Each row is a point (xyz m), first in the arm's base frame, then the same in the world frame.
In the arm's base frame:
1: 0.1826 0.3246 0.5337
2: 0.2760 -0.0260 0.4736
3: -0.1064 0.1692 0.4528
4: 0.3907 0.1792 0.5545
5: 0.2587 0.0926 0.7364
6: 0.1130 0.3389 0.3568
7: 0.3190 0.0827 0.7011
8: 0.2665 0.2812 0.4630
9: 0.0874 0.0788 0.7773
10: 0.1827 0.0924 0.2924
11: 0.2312 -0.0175 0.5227
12: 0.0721 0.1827 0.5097
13: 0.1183 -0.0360 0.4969
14: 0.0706 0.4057 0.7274
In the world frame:
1: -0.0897 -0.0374 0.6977
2: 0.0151 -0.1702 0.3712
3: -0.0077 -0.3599 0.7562
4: -0.0496 0.0518 0.4624
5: 0.1768 0.0075 0.5314
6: -0.2264 -0.1696 0.7103
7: 0.1380 0.0280 0.4762
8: -0.1467 -0.0340 0.5944
9: 0.2594 -0.1010 0.6438
10: -0.1720 -0.2714 0.4727
11: 0.0624 -0.1733 0.4186
12: -0.0109 -0.1970 0.6628
13: 0.0779 -0.2760 0.4730
14: 0.0568 0.0196 0.8763

